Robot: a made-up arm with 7 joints.
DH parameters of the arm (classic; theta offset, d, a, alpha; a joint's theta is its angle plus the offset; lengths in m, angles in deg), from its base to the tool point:
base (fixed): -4.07 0 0 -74.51
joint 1: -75.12 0.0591 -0.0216 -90
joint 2: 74 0 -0.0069 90
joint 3: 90 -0.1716 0.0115 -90
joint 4: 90 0.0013 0.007 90
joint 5: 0 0.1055 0 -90
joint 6: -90 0 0.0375 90
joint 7: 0 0 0 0
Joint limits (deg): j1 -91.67..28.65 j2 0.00..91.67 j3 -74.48..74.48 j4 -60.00..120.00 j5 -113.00..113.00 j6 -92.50..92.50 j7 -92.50..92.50
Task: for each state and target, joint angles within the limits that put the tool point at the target. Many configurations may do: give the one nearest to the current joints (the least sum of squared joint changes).
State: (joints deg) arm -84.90 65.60 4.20 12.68 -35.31 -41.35 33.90
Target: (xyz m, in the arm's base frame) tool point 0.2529 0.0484 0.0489
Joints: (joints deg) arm -77.32 32.23 -21.66 10.16 -31.65 -38.08 33.90
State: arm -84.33 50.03 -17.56 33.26 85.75 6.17 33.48
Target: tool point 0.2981 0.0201 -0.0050
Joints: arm -78.46 24.93 -30.64 27.63 85.80 2.45 33.48
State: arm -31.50 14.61 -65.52 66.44 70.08 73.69 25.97
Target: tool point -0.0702 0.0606 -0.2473
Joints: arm 15.23 16.75 -74.48 30.57 84.21 92.50 25.97
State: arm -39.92 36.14 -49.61 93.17 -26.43 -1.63 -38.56
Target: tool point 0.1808 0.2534 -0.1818
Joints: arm -51.61 39.01 -50.44 103.60 -26.45 -0.61 -38.56
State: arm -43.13 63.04 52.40 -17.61 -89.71 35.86 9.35
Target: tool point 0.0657 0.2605 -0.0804
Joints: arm -6.53 30.64 70.69 -8.79 -88.45 35.74 9.35
